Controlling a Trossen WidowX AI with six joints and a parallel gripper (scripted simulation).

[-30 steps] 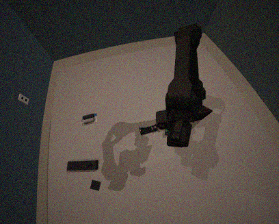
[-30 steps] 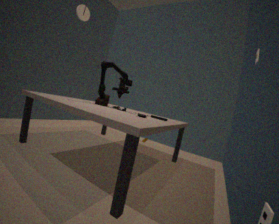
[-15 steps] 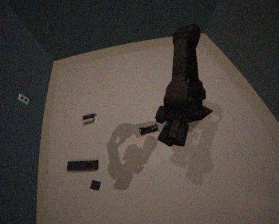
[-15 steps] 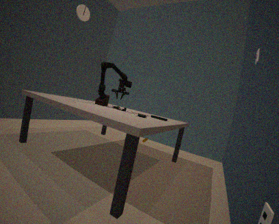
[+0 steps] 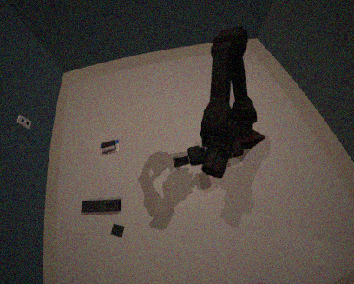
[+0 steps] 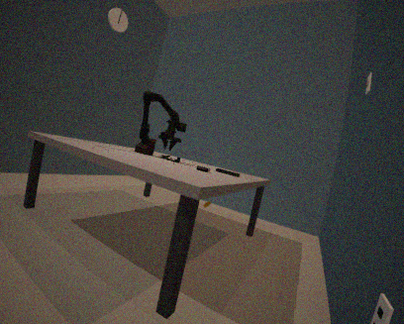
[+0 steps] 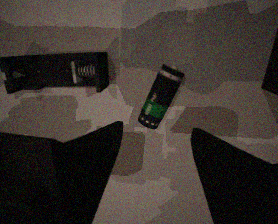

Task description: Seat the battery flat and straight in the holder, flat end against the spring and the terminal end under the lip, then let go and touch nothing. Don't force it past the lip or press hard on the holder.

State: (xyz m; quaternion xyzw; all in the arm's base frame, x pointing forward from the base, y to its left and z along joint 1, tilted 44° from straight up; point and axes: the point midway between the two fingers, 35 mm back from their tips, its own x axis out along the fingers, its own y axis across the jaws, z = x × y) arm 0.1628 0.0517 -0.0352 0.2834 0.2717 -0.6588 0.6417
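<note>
Right now the battery is 10 mm to the right of my gripper tip and 60 mm below it. The rest, counted from my gripper tip: dark block: 410 mm ahead, 200 mm to the left, 70 mm below.
</note>
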